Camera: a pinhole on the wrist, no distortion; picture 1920 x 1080 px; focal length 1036.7 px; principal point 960.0 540.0 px. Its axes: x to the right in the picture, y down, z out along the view. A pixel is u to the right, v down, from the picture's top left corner.
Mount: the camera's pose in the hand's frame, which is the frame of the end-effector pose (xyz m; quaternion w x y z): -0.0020 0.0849 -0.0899 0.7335 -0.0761 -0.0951 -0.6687
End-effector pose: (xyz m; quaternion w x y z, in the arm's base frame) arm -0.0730 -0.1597 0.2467 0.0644 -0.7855 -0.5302 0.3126
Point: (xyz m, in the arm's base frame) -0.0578 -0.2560 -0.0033
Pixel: 964 670
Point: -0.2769 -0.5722 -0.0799
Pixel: 1036 80
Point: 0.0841 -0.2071 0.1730
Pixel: 169 993
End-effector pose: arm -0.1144 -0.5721 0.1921 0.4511 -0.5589 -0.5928 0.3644
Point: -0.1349 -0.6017 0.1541
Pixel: 1799 174
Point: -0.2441 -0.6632 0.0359
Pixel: 1140 105
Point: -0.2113 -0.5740 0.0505
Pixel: 1137 467
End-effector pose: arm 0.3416 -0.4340 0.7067 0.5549 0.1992 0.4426 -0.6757
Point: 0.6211 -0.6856 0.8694
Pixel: 948 439
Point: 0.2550 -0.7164 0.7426
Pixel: outside the picture
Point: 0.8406 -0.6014 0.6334
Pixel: 108 659
